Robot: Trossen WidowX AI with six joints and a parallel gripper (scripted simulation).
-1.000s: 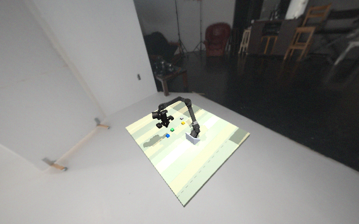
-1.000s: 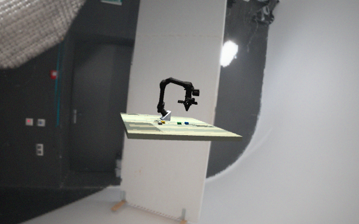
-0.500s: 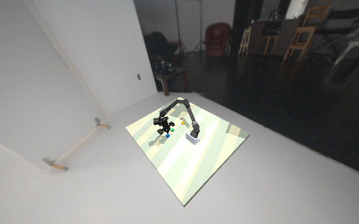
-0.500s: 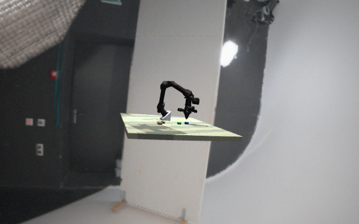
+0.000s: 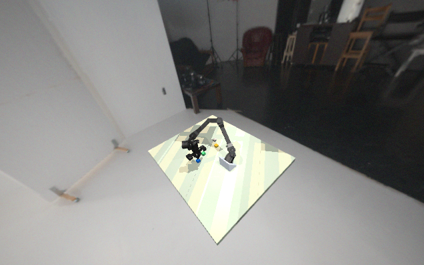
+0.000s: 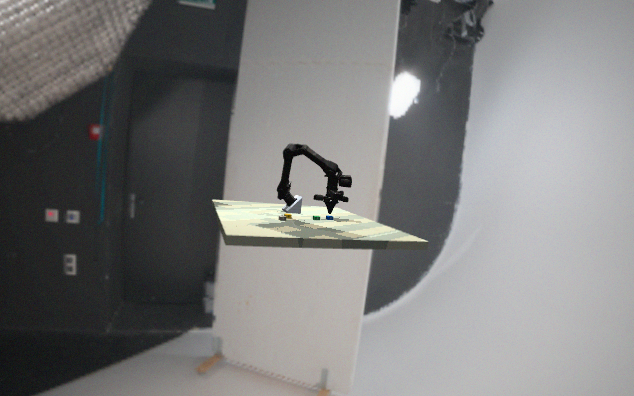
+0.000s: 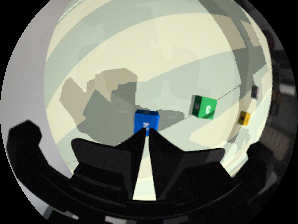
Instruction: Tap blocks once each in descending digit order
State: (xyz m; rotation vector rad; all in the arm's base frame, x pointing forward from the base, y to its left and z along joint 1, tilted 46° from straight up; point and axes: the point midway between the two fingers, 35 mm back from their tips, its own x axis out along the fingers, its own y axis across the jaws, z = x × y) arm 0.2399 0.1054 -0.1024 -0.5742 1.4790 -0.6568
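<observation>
My gripper tip is now 2 cm above the blue block. Also, from my gripper tip: grey-white block (30 cm to the right, 9 cm ahead, 2 cm below); green block (9 cm to the right, 3 cm ahead, 2 cm below); yellow block (25 cm to the right, 2 cm below, 2 cm ahead).
</observation>
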